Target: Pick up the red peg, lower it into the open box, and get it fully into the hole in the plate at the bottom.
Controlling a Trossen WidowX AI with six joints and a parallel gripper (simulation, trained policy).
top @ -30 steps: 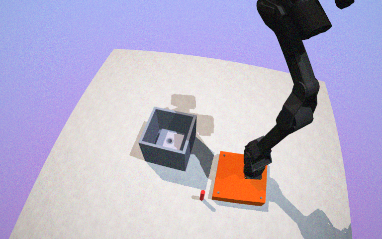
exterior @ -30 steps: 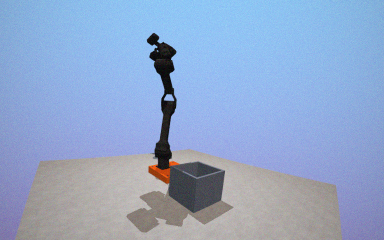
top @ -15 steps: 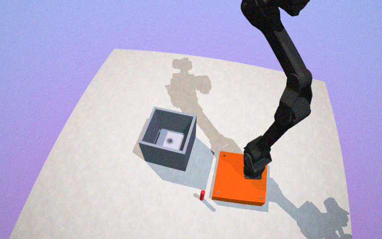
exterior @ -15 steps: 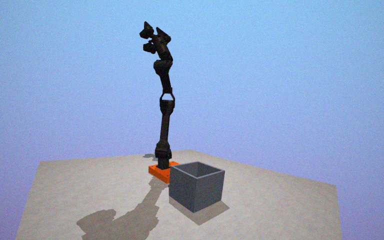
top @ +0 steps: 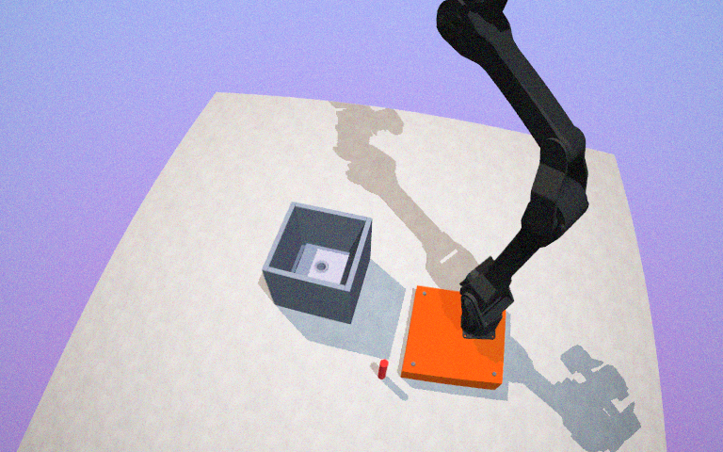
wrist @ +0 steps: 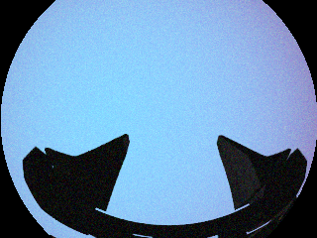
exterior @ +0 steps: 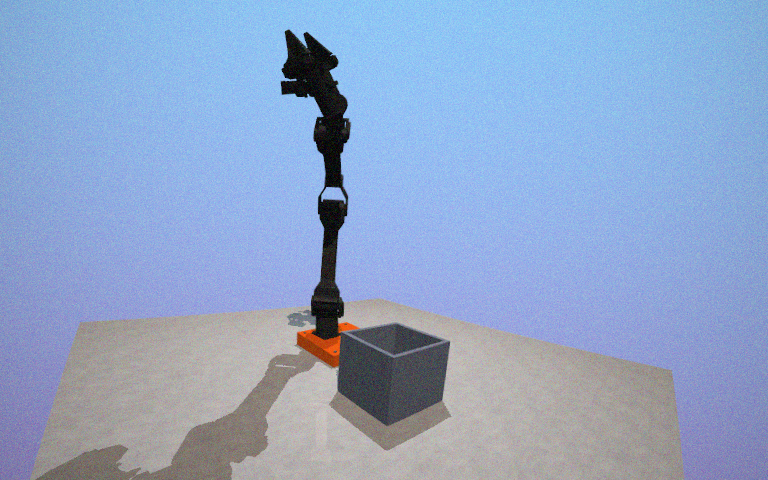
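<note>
Now: the red peg 730 mm below my gripper tip, 370 mm to the left of it and 50 mm ahead of it. The rest, counted from my gripper tip: pale plate: 730 mm below, 190 mm ahead, 180 mm to the left.
</note>
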